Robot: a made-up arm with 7 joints.
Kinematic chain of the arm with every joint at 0, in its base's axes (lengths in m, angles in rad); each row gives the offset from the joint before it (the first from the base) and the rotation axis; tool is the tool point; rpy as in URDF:
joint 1: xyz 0 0 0.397 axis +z
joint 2: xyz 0 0 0 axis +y
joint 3: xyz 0 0 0.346 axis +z
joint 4: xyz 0.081 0 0 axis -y
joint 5: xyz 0.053 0 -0.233 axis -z
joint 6: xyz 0 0 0 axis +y
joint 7: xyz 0.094 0 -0.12 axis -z
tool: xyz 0 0 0 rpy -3.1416 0 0
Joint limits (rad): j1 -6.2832..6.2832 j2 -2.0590..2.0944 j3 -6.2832..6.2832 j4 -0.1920..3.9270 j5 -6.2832..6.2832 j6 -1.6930..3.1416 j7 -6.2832..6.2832
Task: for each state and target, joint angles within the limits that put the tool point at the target. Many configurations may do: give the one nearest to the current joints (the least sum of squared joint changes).
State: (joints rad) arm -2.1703 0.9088 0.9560 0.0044 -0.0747 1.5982 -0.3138
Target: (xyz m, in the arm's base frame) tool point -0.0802 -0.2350 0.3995
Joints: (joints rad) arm -2.4944 0.3073 0.7714 0.7287 -0.2855 1.6765 -0.3138
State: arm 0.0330 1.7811 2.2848 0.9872 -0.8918 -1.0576 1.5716
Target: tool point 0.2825 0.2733 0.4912
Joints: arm 0.1943 2.0662 2.0052 0.5544 -1.0348 -1.1385 1.5716
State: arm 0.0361 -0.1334 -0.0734 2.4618 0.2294 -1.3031 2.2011
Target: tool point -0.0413 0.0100 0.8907
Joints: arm -0.0430 0.0385 -0.1871 3.0053 0.0298 -1.6930 2.2011
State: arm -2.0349 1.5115 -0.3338 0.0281 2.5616 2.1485 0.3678
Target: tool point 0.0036 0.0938 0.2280
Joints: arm -2.0586 2.0533 -0.5123 -0.1920 2.6779 1.6563 0.3678
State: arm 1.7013 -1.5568 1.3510 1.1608 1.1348 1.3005 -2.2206
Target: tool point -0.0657 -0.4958 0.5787
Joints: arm 2.3781 -1.5901 0.9672 1.3692 1.1388 1.2356 -2.2206
